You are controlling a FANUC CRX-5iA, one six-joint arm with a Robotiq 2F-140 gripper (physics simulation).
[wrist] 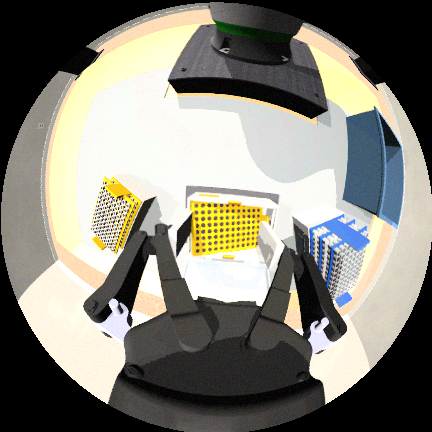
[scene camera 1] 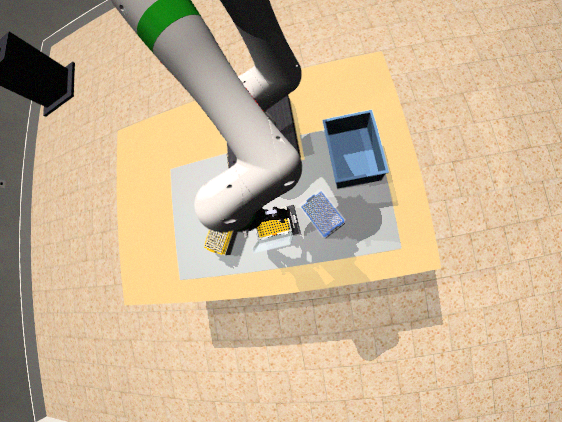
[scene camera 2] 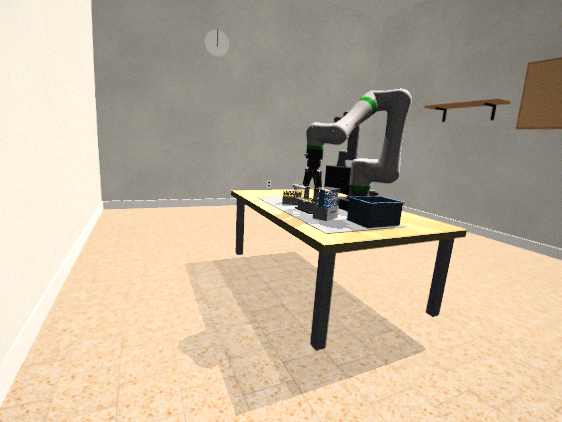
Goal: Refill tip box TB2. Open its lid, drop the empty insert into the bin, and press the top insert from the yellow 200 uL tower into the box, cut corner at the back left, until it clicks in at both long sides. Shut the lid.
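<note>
The empty yellow insert (wrist: pixel 227 227) (scene camera 1: pixel 273 227) sits askew in tip box TB2, its left end higher in the wrist view. The white box (wrist: pixel 210 196) has its clear lid (wrist: pixel 227 280) (scene camera 1: pixel 272 243) open toward the table's front. My gripper (wrist: pixel 225 226) reaches down over the box, partly closed, with its pads against the insert's two short ends; the contact is partly hidden. The yellow 200 uL tower (wrist: pixel 116 215) (scene camera 1: pixel 218 241) stands left of the box, with tips in its top insert. The open blue bin (scene camera 1: pixel 355 150) (wrist: pixel 365 160) (scene camera 2: pixel 375 211) stands at the right.
A blue tip tower (scene camera 1: pixel 323 214) (wrist: pixel 340 255) (scene camera 2: pixel 326 204) stands right of the box, close to my right finger in the wrist view. The arm's dark base plate (wrist: pixel 245 75) is behind the box. A grey mat (scene camera 1: pixel 200 270) lies under the boxes on the yellow table (scene camera 1: pixel 150 295).
</note>
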